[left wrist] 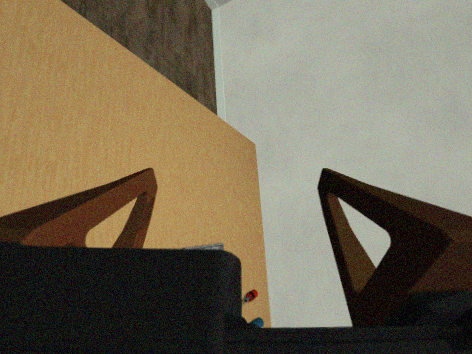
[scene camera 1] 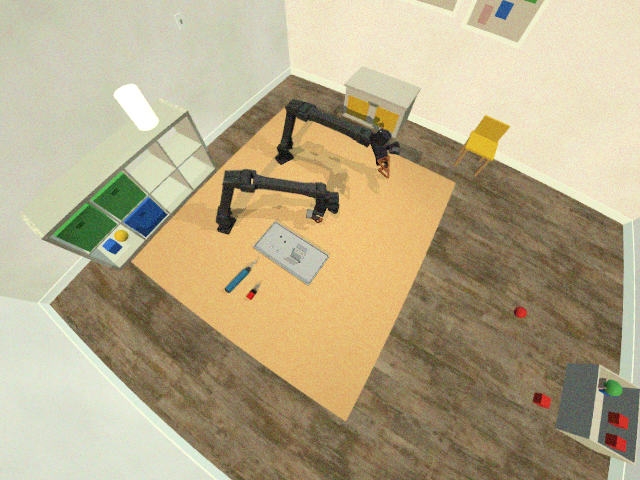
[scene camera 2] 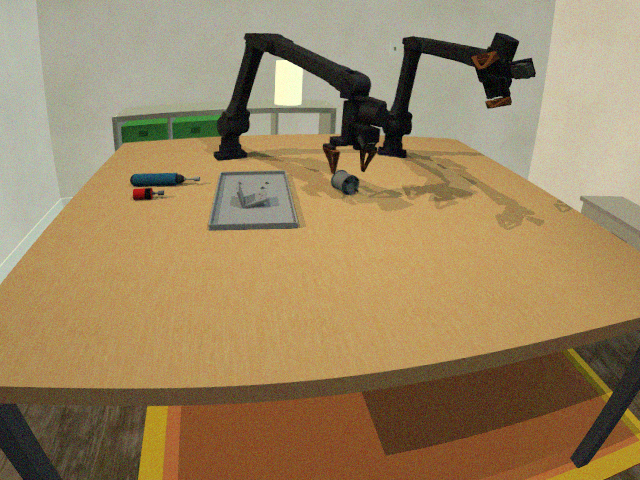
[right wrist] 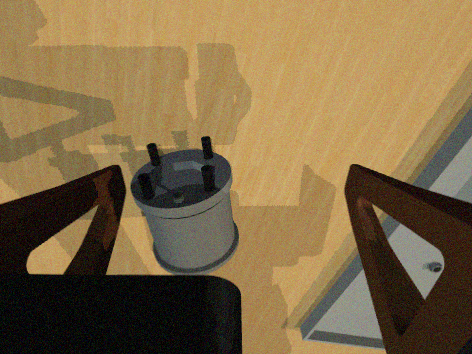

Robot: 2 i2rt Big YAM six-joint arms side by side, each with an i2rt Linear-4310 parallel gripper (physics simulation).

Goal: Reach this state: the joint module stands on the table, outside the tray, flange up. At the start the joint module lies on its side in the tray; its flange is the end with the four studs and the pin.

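Where they show: left gripper, between the fingertips: (left wrist: 237, 177) (scene camera 1: 387, 175) (scene camera 2: 487, 88); right gripper, between the fingertips: (scene camera 1: 320, 216) (scene camera 2: 348, 172) (right wrist: 235, 177); left arm's base, origin of its link: (scene camera 1: 284, 158) (scene camera 2: 392, 154); right arm's base, origin of its link: (scene camera 1: 227, 225) (scene camera 2: 230, 156).
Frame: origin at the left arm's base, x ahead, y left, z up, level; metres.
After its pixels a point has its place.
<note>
The grey joint module (scene camera 1: 310, 213) {x 0.538, y -0.138, z 0.057 m} (scene camera 2: 344, 182) {x 0.571, y -0.125, z 0.044 m} (right wrist: 192, 225) {x 0.547, y -0.124, z 0.059 m} lies on its side on the table, outside the tray (scene camera 1: 310, 269) {x 0.825, y -0.343, z 0.004 m} (scene camera 2: 253, 226) {x 0.861, y -0.303, z 0.008 m} (right wrist: 327, 305) {x 0.489, y -0.320, z 0.011 m}. Its flange end with black studs faces right and toward the camera in scene camera 2; the studs and pin show in the right wrist view. My right gripper (scene camera 1: 317, 219) {x 0.604, y -0.112, z 0.086 m} (scene camera 2: 349, 170) {x 0.604, y -0.112, z 0.086 m} (right wrist: 235, 177) {x 0.604, y -0.112, z 0.086 m} is open just above the module, which appears nearer the left-hand finger in the right wrist view, not gripped. My left gripper (scene camera 1: 383, 169) {x 0.747, y 0.218, z 0.386 m} (scene camera 2: 488, 83) {x 0.747, y 0.218, z 0.386 m} (left wrist: 237, 177) {x 0.747, y 0.218, z 0.386 m} is open and empty, raised high and away from the module.
The tray holds an angled grey bracket (scene camera 1: 298, 253) {x 0.706, y -0.347, z 0.024 m} (scene camera 2: 253, 198) {x 0.711, y -0.355, z 0.019 m} and several small parts. A blue screwdriver (scene camera 1: 237, 279) {x 0.640, y -0.723, z 0.040 m} (scene camera 2: 155, 179) {x 0.652, y -0.716, z 0.028 m} (left wrist: 257, 322) {x 0.654, y -0.742, z 0.033 m} and a short red one (scene camera 1: 251, 294) {x 0.759, y -0.700, z 0.033 m} (scene camera 2: 142, 193) {x 0.766, y -0.693, z 0.024 m} (left wrist: 253, 294) {x 0.757, y -0.683, z 0.032 m} lie beyond the tray, on its side away from the module.
</note>
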